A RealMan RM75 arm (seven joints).
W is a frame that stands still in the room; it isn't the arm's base.
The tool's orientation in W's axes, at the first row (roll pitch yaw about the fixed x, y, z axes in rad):
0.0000 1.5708 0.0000
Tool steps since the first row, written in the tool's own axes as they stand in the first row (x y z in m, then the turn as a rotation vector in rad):
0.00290 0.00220 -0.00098 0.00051 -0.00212 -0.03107
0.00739 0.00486 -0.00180 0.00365 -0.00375 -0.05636
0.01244 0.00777 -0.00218 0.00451 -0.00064 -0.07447
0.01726 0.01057 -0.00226 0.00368 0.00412 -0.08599
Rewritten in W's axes. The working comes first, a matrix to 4 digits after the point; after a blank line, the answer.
The tool's axes in the first row as the columns of a matrix, in W's axes (used below as rounded here):
0.0000 0.0000 1.0000
0.0000 1.0000 0.0000
-1.0000 0.0000 0.0000

-0.00098 0.00220 -0.00290 -0.03107 -0.00212 -0.00051
-0.00180 0.00486 -0.00739 -0.05636 -0.00375 -0.00365
-0.00218 0.00777 -0.01244 -0.07447 -0.00064 -0.00451
-0.00226 0.01057 -0.01726 -0.08599 0.00412 -0.00368

